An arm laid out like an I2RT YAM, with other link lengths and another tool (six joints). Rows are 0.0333 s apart.
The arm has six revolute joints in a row. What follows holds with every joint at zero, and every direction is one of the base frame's. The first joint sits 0.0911 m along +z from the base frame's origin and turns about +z. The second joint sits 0.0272 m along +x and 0.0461 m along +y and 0.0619 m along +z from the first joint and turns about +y. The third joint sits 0.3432 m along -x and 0.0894 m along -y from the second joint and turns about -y. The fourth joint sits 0.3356 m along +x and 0.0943 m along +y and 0.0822 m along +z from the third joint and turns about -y. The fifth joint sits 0.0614 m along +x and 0.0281 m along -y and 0.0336 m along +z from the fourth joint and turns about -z. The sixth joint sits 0.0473 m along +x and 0.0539 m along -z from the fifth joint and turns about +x. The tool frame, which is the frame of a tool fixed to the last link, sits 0.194 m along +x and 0.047 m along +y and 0.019 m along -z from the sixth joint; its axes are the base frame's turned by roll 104.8, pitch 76.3 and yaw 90 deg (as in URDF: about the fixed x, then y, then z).
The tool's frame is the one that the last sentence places.
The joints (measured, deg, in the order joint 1, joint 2, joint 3, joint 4, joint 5, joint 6), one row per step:
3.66, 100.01, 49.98, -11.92, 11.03, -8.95
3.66, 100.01, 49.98, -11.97, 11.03, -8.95
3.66, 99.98, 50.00, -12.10, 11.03, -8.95
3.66, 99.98, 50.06, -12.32, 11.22, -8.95
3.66, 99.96, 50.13, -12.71, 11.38, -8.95
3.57, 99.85, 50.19, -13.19, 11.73, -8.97
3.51, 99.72, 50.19, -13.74, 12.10, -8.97
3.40, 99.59, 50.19, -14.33, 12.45, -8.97
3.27, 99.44, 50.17, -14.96, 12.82, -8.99
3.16, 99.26, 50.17, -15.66, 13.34, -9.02
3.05, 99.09, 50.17, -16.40, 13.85, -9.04
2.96, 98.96, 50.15, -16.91, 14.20, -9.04
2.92, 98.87, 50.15, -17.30, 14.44, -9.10
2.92, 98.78, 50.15, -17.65, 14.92, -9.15
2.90, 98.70, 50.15, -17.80, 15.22, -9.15
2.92, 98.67, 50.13, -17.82, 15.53, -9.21
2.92, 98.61, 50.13, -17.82, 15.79, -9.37
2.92, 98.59, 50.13, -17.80, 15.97, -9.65
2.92, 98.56, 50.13, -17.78, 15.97, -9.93
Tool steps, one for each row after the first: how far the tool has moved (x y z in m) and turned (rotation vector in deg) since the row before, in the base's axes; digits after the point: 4 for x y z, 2 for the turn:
-0.0003, 0.0000, -0.0001, 0.00, 0.05, 0.00
-0.0004, 0.0000, 0.0001, -0.01, 0.08, 0.00
-0.0006, -0.0009, 0.0000, -0.18, 0.15, -0.09
-0.0013, -0.0008, -0.0001, -0.16, 0.29, -0.07
-0.0015, -0.0023, 0.0004, -0.34, 0.29, -0.23
-0.0023, -0.0022, 0.0001, -0.36, 0.40, -0.23
-0.0025, -0.0025, 0.0001, -0.34, 0.44, -0.27
-0.0029, -0.0028, 0.0000, -0.37, 0.48, -0.27
-0.0030, -0.0033, 0.0003, -0.51, 0.50, -0.31
-0.0033, -0.0032, 0.0002, -0.50, 0.55, -0.31
-0.0024, -0.0023, 0.0002, -0.34, 0.38, -0.24
-0.0018, -0.0015, 0.0002, -0.26, 0.30, -0.09
-0.0016, -0.0022, 0.0003, -0.47, 0.25, -0.15
-0.0005, -0.0015, 0.0005, -0.28, 0.06, -0.14
-0.0002, -0.0012, 0.0002, -0.31, 0.01, -0.05
0.0001, -0.0012, 0.0005, -0.30, -0.03, 0.04
0.0000, -0.0009, 0.0002, -0.27, 0.02, 0.17
0.0000, -0.0001, 0.0002, -0.11, 0.02, 0.25

